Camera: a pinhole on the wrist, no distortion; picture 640 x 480 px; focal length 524.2 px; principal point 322.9 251.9 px. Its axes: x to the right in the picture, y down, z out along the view. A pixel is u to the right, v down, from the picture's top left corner.
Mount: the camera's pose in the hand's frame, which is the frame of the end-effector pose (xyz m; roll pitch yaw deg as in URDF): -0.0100 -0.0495 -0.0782 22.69 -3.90 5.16
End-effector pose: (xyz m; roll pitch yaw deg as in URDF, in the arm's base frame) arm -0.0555 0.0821 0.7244 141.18 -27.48 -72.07
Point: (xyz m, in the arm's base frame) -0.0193 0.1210 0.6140
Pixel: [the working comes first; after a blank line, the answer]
In the camera's frame: -0.0592 0.0145 0.1245

73.5 312.8
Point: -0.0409 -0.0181 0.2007
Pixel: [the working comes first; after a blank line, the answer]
In the camera's frame: -0.1322 -0.0330 0.5523

197.5 220.6
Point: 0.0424 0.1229 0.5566
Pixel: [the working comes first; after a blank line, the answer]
In the camera's frame: -0.0773 -0.0571 0.1652

77.7 70.6
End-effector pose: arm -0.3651 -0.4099 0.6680 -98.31 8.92 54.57
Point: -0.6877 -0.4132 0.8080
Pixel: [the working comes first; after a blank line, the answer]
In the camera's frame: -0.1847 0.0572 0.3381

36.6 340.6
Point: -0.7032 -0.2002 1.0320
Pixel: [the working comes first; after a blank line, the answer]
In the camera's frame: -0.0746 -0.1605 0.5286

249.0 92.7
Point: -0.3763 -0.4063 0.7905
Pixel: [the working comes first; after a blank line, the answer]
In the camera's frame: -0.0139 -0.0363 0.0943

245.4 49.9
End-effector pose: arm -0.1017 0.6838 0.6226 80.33 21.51 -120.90
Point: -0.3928 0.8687 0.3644
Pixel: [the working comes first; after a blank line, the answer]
In the camera's frame: 0.0989 -0.0931 0.4413

440.4 141.3
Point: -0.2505 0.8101 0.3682
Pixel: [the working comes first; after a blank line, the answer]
In the camera's frame: 0.0680 -0.1296 0.2950

443.8 21.5
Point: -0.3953 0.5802 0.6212
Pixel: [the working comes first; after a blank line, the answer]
In the camera's frame: 0.2607 0.1786 0.2196

outside the picture
